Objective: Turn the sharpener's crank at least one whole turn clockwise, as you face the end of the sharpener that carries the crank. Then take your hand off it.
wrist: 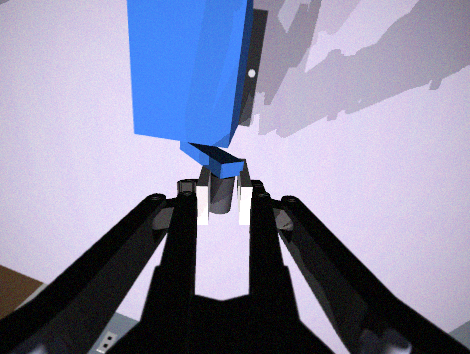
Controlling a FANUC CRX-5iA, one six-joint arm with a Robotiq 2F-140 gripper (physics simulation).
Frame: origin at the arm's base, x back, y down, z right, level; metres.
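Seen in the pictures: gripper, fingertip midpoint: (224, 172).
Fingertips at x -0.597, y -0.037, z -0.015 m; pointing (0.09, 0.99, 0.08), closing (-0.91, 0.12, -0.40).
A point is followed by its place in that frame.
The sharpener (185, 70) @(x -0.539, y -0.076, z -0.085 m) is a blue block in the upper middle of the wrist view; its top runs out of view. Its crank arm (227, 169), blue with a dark face, comes out at the block's near end and slants down to the right. The crank's dark grey round handle (220, 195) @(x -0.600, y -0.080, z -0.012 m) hangs from the arm's lower end. My gripper (224, 172) @(x -0.597, y -0.037, z -0.015 m) is shut on the handle, with a pale pad close on either side and a thin gap showing at the right. The joint between crank and block is partly hidden behind the block's end.
A dark strip (258, 60) @(x -0.576, y 0.044, z -0.127 m) with a white dot shows along the block's right side. Shadows fall on the pale surface (350, 200) @(x -0.790, y 0.052, z -0.027 m) at the upper right. A brown area (15, 290) and a grey-blue area with a small light plate (106, 342) show at the lower left.
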